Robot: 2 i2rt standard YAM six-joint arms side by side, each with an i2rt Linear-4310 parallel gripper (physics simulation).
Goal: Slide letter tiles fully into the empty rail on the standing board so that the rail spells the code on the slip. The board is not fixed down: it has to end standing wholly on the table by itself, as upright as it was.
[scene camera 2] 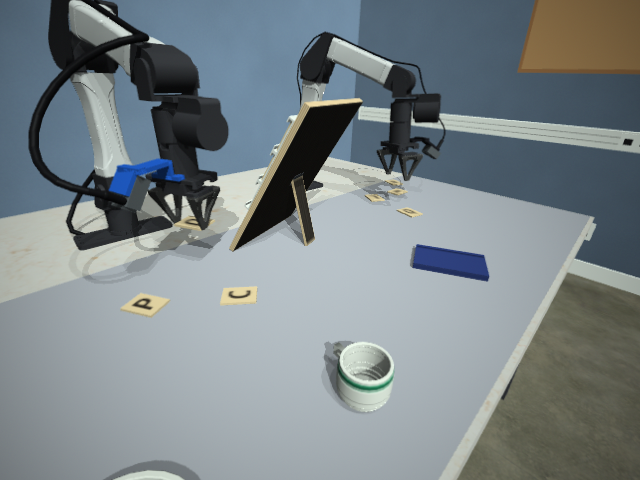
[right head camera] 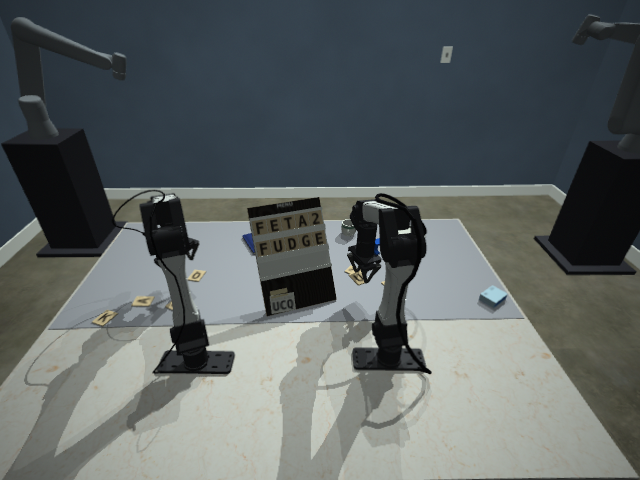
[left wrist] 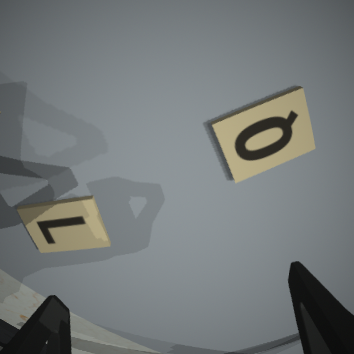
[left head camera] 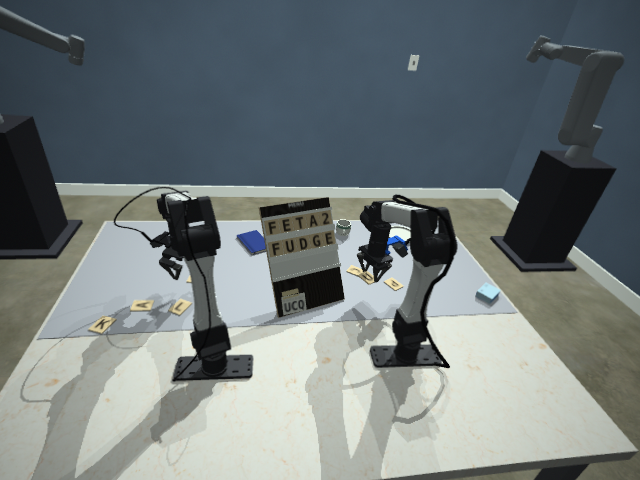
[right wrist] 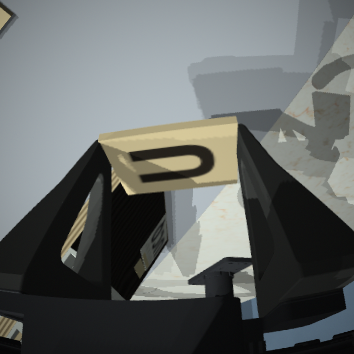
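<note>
The board stands leaning back on its strut. Its third rail is empty. The slip reads UCQ. My right gripper is shut on the U tile, held by its edges above the mat, to the right of the board in the head views. The C tile lies flat behind it. The Q tile lies flat on the left. My left gripper is open and empty above the left tiles.
Tiles K, A and L lie at the left, P at the right. A blue notebook and mug are behind the board. A light-blue block sits far right.
</note>
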